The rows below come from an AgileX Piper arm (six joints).
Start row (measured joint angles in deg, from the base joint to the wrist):
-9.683, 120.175, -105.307, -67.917, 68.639, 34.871
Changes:
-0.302, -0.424, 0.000, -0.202, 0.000, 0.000
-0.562, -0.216, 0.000, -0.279, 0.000, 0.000
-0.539, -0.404, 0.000, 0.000, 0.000, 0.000
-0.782, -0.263, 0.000, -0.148, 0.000, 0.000
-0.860, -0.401, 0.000, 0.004, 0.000, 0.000
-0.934, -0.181, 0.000, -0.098, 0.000, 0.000
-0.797, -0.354, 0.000, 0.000, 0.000, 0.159
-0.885, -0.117, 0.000, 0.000, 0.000, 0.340
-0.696, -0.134, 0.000, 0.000, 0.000, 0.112
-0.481, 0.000, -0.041, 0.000, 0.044, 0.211
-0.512, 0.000, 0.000, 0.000, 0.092, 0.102
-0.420, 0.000, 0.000, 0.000, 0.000, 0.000
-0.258, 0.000, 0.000, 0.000, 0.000, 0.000
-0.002, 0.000, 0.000, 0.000, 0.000, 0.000
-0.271, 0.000, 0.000, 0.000, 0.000, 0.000
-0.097, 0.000, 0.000, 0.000, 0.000, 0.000
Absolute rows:
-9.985, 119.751, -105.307, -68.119, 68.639, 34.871
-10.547, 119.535, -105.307, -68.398, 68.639, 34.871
-11.086, 119.131, -105.307, -68.398, 68.639, 34.871
-11.868, 118.868, -105.307, -68.546, 68.639, 34.871
-12.728, 118.467, -105.307, -68.542, 68.639, 34.871
-13.662, 118.286, -105.307, -68.640, 68.639, 34.871
-14.459, 117.932, -105.307, -68.640, 68.639, 35.030
-15.344, 117.815, -105.307, -68.640, 68.639, 35.370
-16.040, 117.681, -105.307, -68.640, 68.639, 35.482
-16.521, 117.681, -105.348, -68.640, 68.683, 35.693
-17.033, 117.681, -105.348, -68.640, 68.775, 35.795
-17.453, 117.681, -105.348, -68.640, 68.775, 35.795
-17.711, 117.681, -105.348, -68.640, 68.775, 35.795
-17.713, 117.681, -105.348, -68.640, 68.775, 35.795
-17.984, 117.681, -105.348, -68.640, 68.775, 35.795
-18.081, 117.681, -105.348, -68.640, 68.775, 35.795

